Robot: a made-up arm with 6 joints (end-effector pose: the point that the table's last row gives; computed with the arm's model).
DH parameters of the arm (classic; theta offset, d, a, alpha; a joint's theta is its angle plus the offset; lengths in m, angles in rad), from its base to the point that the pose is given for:
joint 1: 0 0.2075 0 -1.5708
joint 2: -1.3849 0 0.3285 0
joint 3: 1.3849 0 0.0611 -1.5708
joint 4: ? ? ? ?
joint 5: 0 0 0.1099 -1.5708
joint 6: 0 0.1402 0 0
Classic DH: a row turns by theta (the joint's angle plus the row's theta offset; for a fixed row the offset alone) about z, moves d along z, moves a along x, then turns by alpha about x.
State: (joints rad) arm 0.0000 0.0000 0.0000 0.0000 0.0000 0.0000
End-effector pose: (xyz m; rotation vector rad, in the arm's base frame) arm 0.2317 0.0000 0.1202 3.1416 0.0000 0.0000
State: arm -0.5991 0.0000 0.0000 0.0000 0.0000 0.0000
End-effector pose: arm 0.1914 -0.1307 0.1202 3.0017 -0.9271 0.0000
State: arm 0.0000 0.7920 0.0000 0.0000 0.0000 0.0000
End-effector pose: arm 0.1007 0.0000 -0.0187 2.8985 0.0000 -1.2118
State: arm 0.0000 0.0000 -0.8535 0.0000 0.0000 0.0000
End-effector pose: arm 0.4822 0.0000 0.3896 2.8598 0.0000 1.3003
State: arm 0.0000 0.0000 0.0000 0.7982 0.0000 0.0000
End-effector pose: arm 0.1985 -0.0787 0.1202 2.8947 -1.2208 0.0000
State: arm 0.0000 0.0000 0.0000 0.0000 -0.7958 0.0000
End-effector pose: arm 0.2989 0.0000 0.2409 2.8962 0.0000 1.2173
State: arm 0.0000 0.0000 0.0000 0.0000 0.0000 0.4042
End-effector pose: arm 0.2317 0.0000 0.1202 3.0776 -0.6306 0.0000
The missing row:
joint 4: 0 0.2699 0 1.5708
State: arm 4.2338 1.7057 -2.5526 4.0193 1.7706 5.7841
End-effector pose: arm -0.4226 -0.5487 -0.0058 1.3079 -0.2961 -2.6753
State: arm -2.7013 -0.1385 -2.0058 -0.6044 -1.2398 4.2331
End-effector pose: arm -0.0361 -0.1227 0.8181 -0.0560 0.6840 -1.8201
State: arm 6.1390 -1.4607 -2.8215 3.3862 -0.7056 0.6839
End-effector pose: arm -0.5348 0.1204 0.5291 -0.3608 -0.3232 0.6781
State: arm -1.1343 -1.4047 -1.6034 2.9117 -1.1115 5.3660
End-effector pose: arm -0.1077 0.1368 0.5378 0.3039 1.4894 -1.9406
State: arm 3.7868 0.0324 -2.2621 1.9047 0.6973 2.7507
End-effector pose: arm -0.3057 -0.2369 0.8523 0.8541 0.2756 -0.6226
